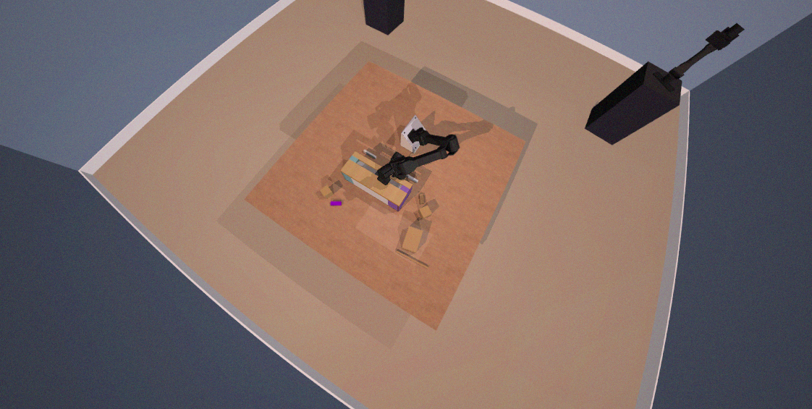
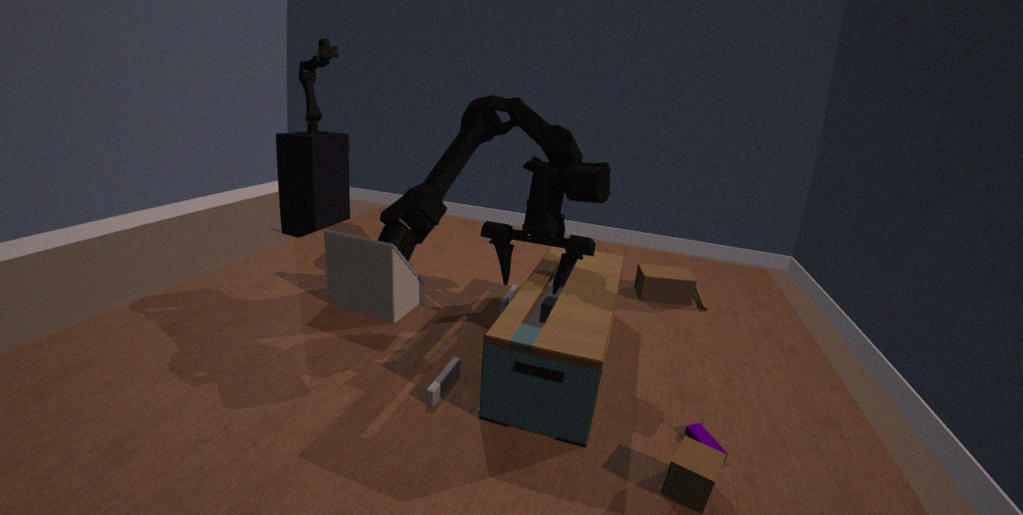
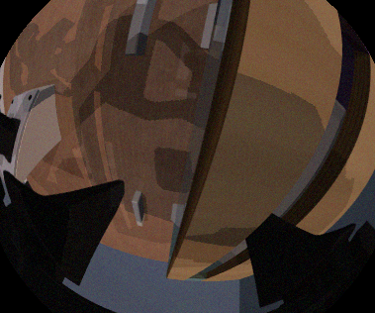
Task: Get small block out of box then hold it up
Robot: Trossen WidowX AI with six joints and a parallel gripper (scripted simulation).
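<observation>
The dark block lies 50 mm ahead of my gripper tip, 30 mm to the right of it and 10 mm below it. The rest, counted from my gripper tip: tan cube: 280 mm ahead, 230 mm to the right, 70 mm below; flat tan box: 330 mm to the left, 230 mm ahead, 70 mm below.
</observation>
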